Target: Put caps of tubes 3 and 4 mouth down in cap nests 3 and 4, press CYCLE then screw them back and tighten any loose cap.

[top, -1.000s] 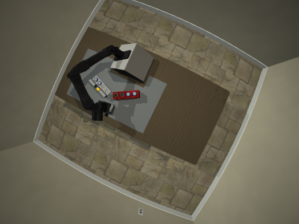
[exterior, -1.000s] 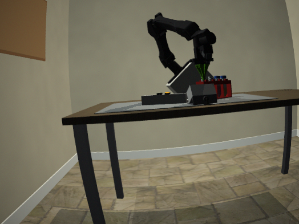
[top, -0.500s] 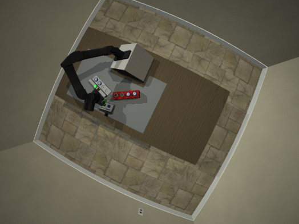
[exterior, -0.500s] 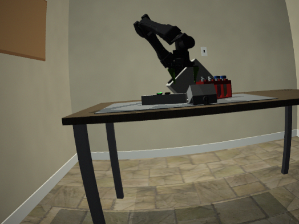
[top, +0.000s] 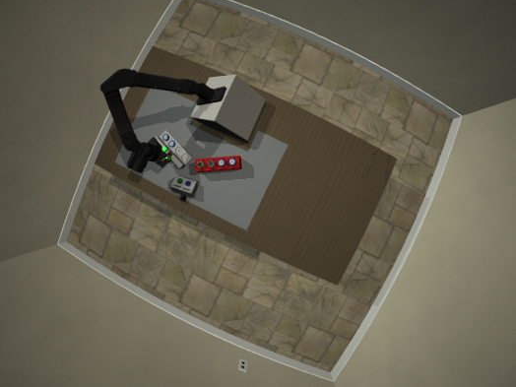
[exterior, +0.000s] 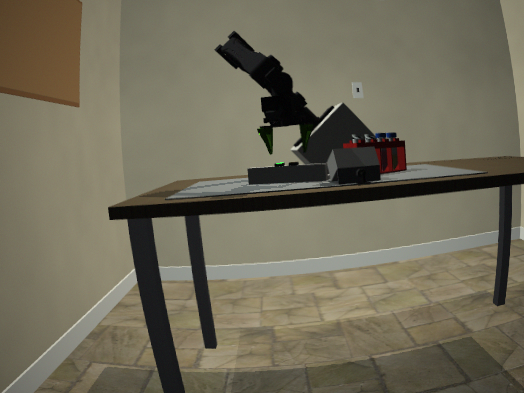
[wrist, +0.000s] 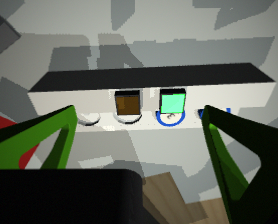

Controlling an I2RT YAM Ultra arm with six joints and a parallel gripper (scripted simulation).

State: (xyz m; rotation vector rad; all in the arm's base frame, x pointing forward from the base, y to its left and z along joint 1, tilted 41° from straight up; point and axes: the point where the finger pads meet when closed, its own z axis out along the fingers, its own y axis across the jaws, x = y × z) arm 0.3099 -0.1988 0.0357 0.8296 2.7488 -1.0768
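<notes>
Right now my hand is 60 mm past the cap 3, 10 mm to the left of it and 70 mm above it. Also, from my hand: blue key: 110 mm ahead, 160 mm to the left, 20 mm below; then cap 4: 90 mm behind, 50 mm to the right, 70 mm below; then green key: 110 mm ahead, 120 mm to the left, 20 mm below.
</notes>
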